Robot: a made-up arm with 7 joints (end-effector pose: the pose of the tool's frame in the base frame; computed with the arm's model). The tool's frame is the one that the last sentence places.
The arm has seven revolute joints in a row. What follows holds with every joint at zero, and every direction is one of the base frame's. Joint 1 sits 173 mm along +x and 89 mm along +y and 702 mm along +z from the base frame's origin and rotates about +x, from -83.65 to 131.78 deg. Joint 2 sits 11 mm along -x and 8 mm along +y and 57 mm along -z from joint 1 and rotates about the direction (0.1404, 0.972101, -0.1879), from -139.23 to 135.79 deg. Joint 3 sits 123 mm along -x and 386 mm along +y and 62 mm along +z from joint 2 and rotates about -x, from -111.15 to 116.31 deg. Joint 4 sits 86 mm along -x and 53 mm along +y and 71 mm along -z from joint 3 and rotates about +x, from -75.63 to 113.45 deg. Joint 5 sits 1 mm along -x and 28 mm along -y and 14 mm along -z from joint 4 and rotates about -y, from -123.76 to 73.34 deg. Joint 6 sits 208 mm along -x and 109 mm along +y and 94 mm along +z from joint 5 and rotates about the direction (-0.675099, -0.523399, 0.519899), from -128.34 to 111.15 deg. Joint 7 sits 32 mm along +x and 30 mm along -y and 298 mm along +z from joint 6 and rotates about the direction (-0.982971, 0.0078, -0.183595), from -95.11 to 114.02 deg. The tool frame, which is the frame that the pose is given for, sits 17 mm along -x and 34 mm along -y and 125 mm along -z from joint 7; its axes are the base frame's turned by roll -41.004, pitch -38.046 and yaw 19.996 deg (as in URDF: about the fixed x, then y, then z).
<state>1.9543 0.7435 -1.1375 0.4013 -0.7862 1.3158 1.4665</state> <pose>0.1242 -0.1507 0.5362 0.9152 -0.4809 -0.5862</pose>
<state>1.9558 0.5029 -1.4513 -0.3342 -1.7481 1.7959 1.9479</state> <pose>0.5139 -0.2023 0.6467 0.5558 -1.1710 -1.0934</pose>
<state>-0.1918 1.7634 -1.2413 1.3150 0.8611 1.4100 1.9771</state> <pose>0.7349 0.5038 1.2755 -1.7081 2.3127 0.3825</pose>
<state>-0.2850 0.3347 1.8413 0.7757 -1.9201 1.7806 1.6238</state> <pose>0.4466 0.7446 0.4713 -1.1482 -0.1462 2.8732</pose>
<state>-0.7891 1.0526 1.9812 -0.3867 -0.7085 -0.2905 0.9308</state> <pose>0.1179 0.5747 0.2594 1.4720 -1.0390 -0.8976</pose>
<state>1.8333 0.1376 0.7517 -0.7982 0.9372 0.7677 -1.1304</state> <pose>-0.4391 0.2300 1.0260 0.2890 -1.9806 0.4569</pose>
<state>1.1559 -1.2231 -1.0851 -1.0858 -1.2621 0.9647 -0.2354</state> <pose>-0.2924 0.4415 1.1864 0.0214 -1.4750 0.1456</pose>
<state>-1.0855 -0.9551 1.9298 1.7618 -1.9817 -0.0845 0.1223</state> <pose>0.1239 0.2654 0.4224 -1.8626 0.5407 0.0494</pose>
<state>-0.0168 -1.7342 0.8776 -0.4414 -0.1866 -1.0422 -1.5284</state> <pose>0.0884 0.5950 0.1837 0.7533 -2.4801 -0.2110</pose>
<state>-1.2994 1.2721 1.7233 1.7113 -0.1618 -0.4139 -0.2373</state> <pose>0.3880 0.4986 0.5463 -1.3175 0.5822 -0.9029</pose>
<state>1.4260 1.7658 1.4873 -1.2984 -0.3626 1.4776 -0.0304</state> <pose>0.0336 -0.2582 1.1604 0.2749 1.5313 -1.8868</pose>
